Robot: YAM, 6 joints.
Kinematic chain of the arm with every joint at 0, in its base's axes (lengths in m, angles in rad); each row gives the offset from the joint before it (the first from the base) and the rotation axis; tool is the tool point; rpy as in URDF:
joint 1: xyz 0 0 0.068 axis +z
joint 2: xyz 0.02 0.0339 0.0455 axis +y
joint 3: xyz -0.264 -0.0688 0 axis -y
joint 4: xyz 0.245 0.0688 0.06 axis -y
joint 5: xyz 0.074 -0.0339 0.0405 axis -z
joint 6: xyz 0.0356 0 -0.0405 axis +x
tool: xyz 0 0 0 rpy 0 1.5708 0
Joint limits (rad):
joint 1: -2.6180..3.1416
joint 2: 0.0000..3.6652
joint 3: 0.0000..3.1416
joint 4: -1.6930..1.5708
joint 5: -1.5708..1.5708
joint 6: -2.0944..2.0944
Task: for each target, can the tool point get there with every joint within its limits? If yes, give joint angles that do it. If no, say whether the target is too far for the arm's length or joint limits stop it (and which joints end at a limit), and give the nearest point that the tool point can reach.
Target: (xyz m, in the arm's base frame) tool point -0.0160 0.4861 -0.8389
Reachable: no: too far | nearest point -0.0115 0.3492 -0.3660 | short by 0.492 m
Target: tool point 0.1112 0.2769 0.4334
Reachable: yes | joints 1.1301 1.3597 1.5059 -0.4690 -0.5150 -1.2703
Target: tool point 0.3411 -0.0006 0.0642
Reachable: yes | joints -0.0668 2.0303 0.7519 0.5390 -0.6732 -0.5895
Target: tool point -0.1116 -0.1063 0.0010
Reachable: yes | joints -2.1592 2.2225 0.4805 -0.4163 1.2551 1.2595
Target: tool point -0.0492 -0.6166 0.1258
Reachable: yes | joints -1.5956 3.0453 2.8303 -0.0154 1.2586 -1.5861
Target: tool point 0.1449 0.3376 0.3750
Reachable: yes | joints 1.1506 1.6407 1.6654 -0.6957 -0.1527 -1.0865
